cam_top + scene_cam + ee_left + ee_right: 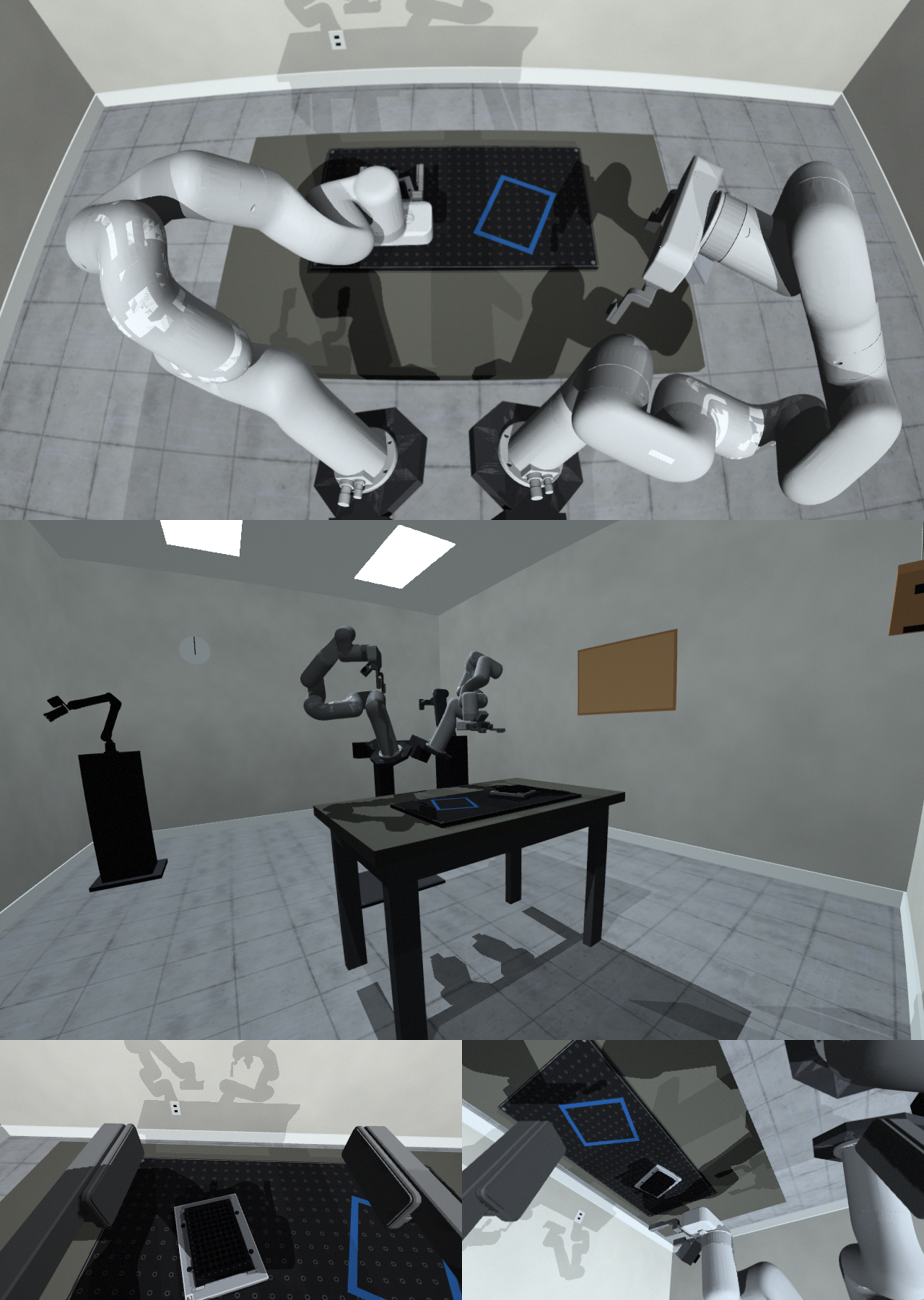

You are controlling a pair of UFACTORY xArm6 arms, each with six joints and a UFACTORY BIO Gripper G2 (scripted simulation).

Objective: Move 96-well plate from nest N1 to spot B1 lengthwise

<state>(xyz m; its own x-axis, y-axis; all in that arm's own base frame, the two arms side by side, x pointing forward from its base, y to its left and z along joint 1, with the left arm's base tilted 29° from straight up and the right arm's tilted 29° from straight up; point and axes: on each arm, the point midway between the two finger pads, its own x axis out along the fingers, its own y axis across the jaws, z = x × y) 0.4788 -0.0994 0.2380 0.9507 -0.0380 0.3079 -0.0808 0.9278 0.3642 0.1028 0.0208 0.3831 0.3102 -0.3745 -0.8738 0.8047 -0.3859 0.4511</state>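
Note:
Right now the black 96-well plate is 100 mm ahead of my left hand, 30 mm to the left of it and 250 mm below it. Round my left hand: grey plate nest N1: 100 mm ahead, 30 mm to the left, 270 mm below.

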